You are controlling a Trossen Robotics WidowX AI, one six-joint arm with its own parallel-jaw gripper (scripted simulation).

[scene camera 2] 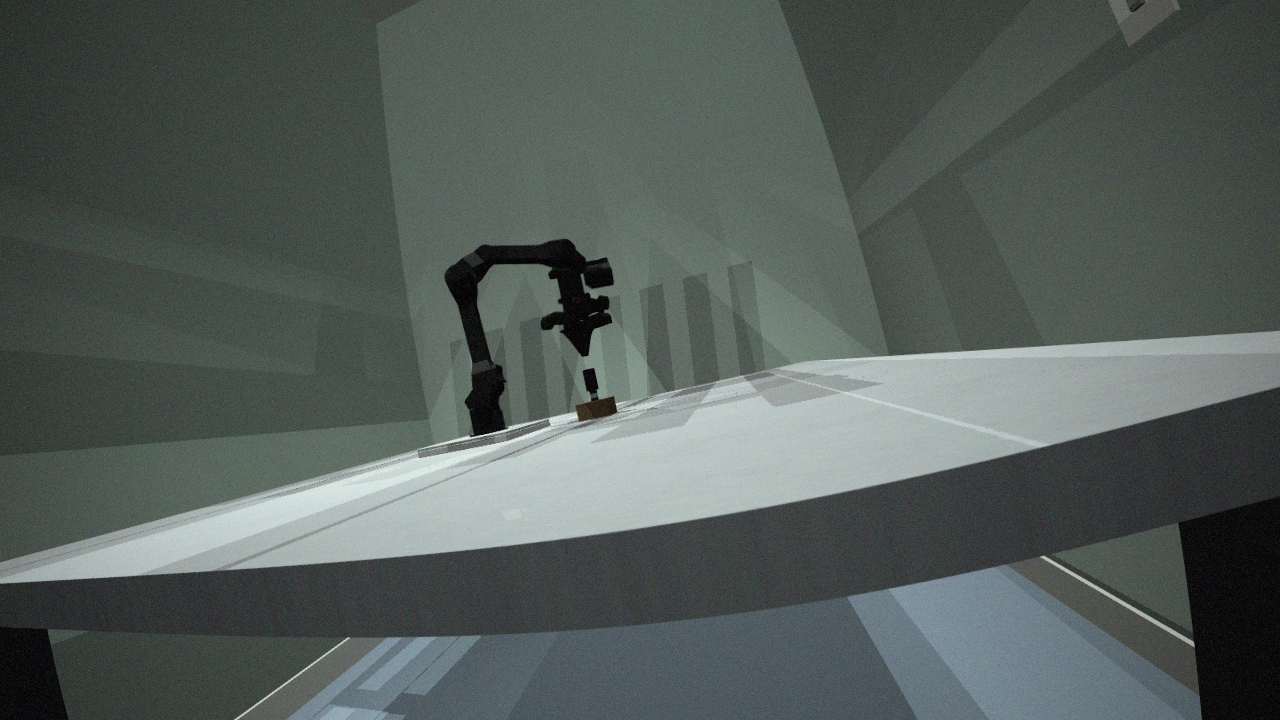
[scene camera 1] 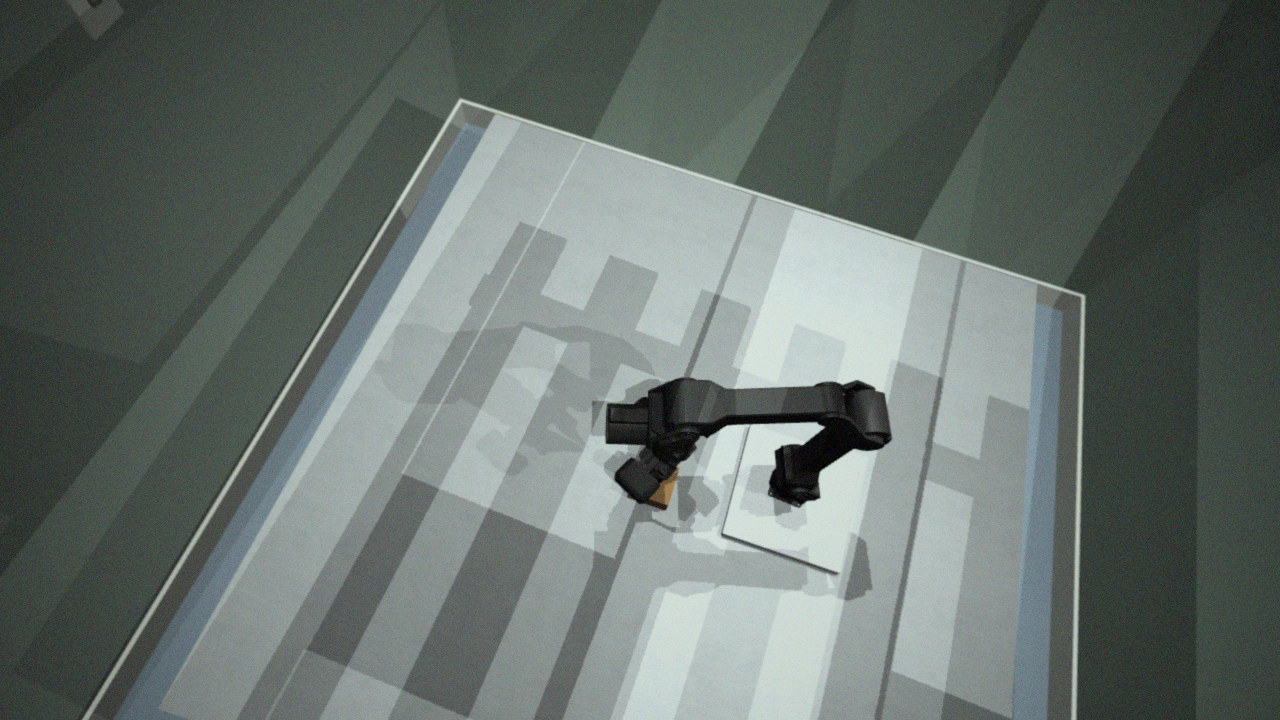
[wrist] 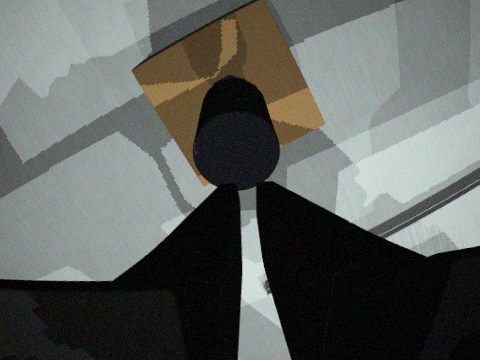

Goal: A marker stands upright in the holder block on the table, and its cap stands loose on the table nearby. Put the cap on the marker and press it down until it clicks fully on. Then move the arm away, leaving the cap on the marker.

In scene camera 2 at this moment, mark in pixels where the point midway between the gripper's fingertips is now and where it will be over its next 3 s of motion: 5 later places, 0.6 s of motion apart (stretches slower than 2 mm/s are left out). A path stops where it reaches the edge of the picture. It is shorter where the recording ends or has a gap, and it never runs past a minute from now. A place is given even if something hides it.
My gripper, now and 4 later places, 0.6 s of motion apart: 585, 356; 585, 358; 588, 366; 586, 354; 581, 335
